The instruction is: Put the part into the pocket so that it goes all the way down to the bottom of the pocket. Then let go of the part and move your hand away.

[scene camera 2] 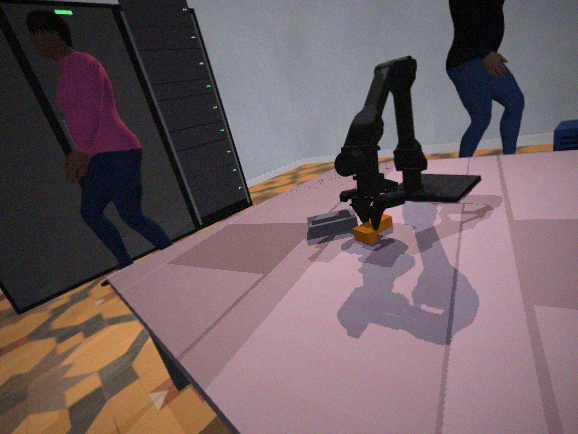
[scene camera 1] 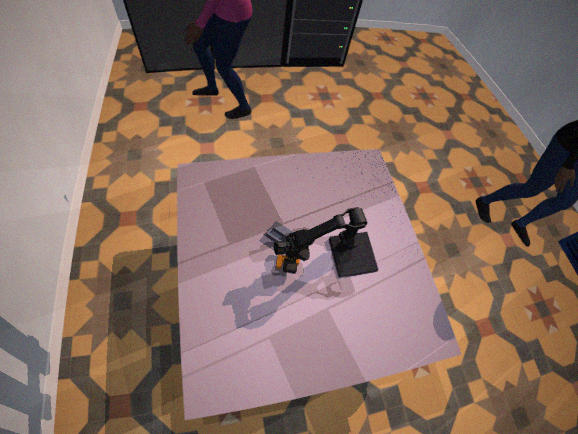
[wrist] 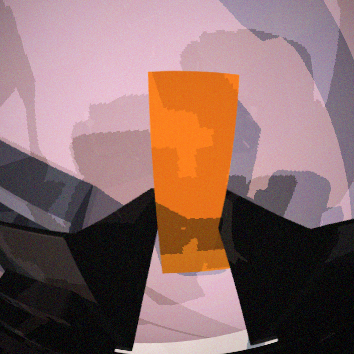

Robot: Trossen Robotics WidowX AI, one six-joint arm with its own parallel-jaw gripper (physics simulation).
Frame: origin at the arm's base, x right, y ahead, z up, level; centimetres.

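Seen in the pictures: gripper, between the fingertips: (scene camera 2: 371, 229) (scene camera 1: 287, 260) (wrist: 186, 195); arm's base, origin of its link: (scene camera 2: 412, 186) (scene camera 1: 344, 245).
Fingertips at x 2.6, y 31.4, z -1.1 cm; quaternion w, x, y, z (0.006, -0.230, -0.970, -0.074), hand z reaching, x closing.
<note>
Offsets run from my fingertips to a thing's top centre. Level surfaces: height alone.
The orange part {dx -1.6, dy +0.1, dz +1.8 cm} (scene camera 1: 280, 262) (scene camera 2: 366, 234) (wrist: 185, 120) is low over the table, beside the grey block with the pocket and apart from it. My gripper (scene camera 1: 288, 264) (scene camera 2: 372, 225) (wrist: 186, 195) is shut on the part, with one black finger against each side near its lower end in the wrist view. Whether the part touches the table is unclear. The grey pocket block {dx +13.3, dy -2.3, dz +2.4 cm} (scene camera 1: 274, 234) (scene camera 2: 331, 225) (wrist: 42, 187) stands on the table; its slot opening shows from above. In the wrist view, part of the block shows at the left, partly behind a finger.
The pink table {dz -1.2 cm} (scene camera 1: 230, 390) (scene camera 2: 310, 350) carries the arm's black base plate (scene camera 1: 356, 262) (scene camera 2: 452, 186). Shadows of the arm fall across the table. Two people and dark server cabinets (scene camera 1: 320, 35) (scene camera 2: 165, 115) stand beyond the table.
</note>
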